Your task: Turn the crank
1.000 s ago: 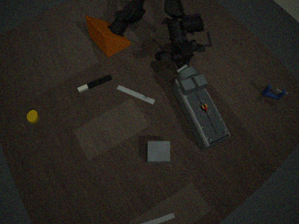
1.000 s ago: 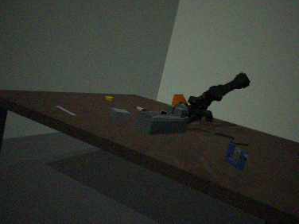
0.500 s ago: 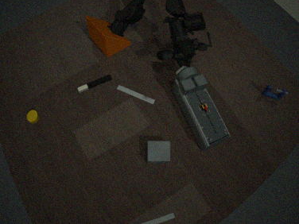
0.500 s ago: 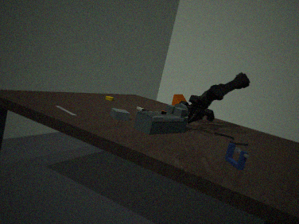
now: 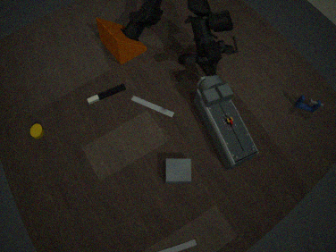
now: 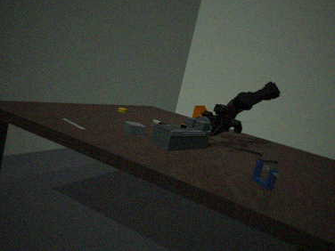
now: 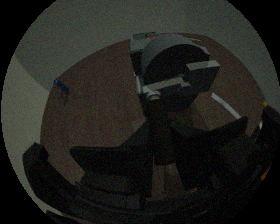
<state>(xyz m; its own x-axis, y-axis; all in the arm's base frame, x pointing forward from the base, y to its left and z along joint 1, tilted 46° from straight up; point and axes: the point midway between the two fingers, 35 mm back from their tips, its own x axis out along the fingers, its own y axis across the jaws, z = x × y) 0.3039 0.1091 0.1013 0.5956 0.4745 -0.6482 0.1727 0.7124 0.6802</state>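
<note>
My gripper tip is now 170 mm short of the red pointer, 60 mm to the left of it and 30 mm below it. From my gripper tip the other things lie so: grey block (200 mm ahead, 260 mm to the right, 40 mm below); then yellow disc (150 mm behind, 610 mm to the right, 50 mm below); then black-and-white marker (160 mm behind, 340 mm to the right, 50 mm below).
</note>
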